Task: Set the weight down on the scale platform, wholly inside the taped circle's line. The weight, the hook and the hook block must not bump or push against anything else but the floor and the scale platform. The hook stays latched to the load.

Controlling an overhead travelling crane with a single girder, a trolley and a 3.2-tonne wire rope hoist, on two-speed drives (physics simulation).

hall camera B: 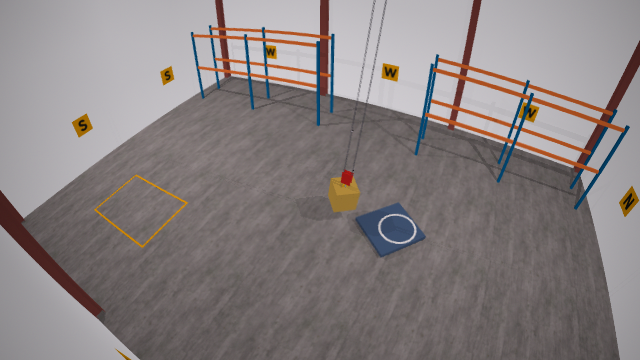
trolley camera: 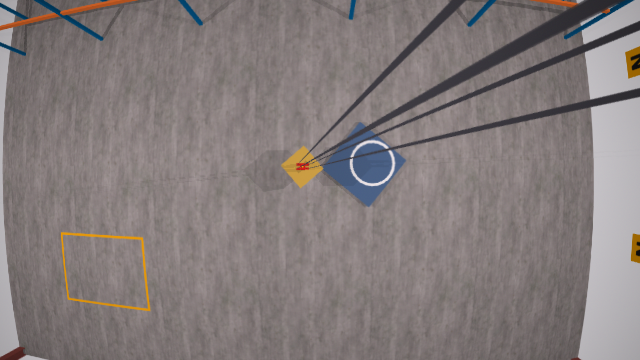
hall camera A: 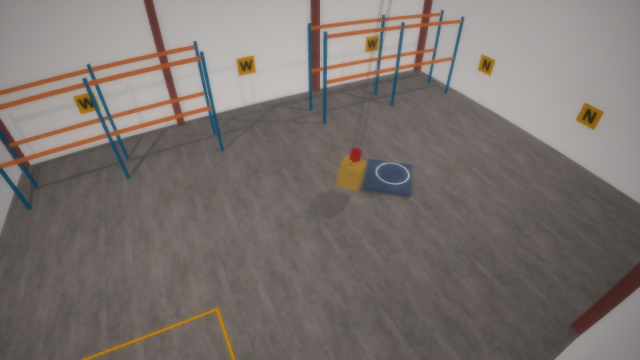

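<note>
The yellow weight (hall camera A: 351, 176) (hall camera B: 344, 199) (trolley camera: 301, 179) hangs clear of the floor, its shadow apart from it. It is outside the circle, on the left of the blue scale platform (hall camera A: 375, 188) (hall camera B: 382, 246) (trolley camera: 367, 197) in the trolley view, where its right corner appears at the platform's left corner. The white taped circle (hall camera A: 376, 173) (hall camera B: 379, 228) (trolley camera: 372, 185) is uncovered. The red hook block (hall camera A: 355, 154) (hall camera B: 347, 177) (trolley camera: 302, 166) is right above the weight. My gripper, the hook, is shut on the weight; its latch is too small to see. The ropes slant in both hall views.
Blue and orange racks (hall camera A: 324, 80) (hall camera B: 318, 85) stand along the W wall, away from the weight. A yellow floor outline (hall camera A: 150, 335) (hall camera B: 162, 189) (trolley camera: 102, 235) lies far to the left in the trolley view. Dark red columns (hall camera A: 315, 45) (hall camera B: 324, 45) stand at the walls.
</note>
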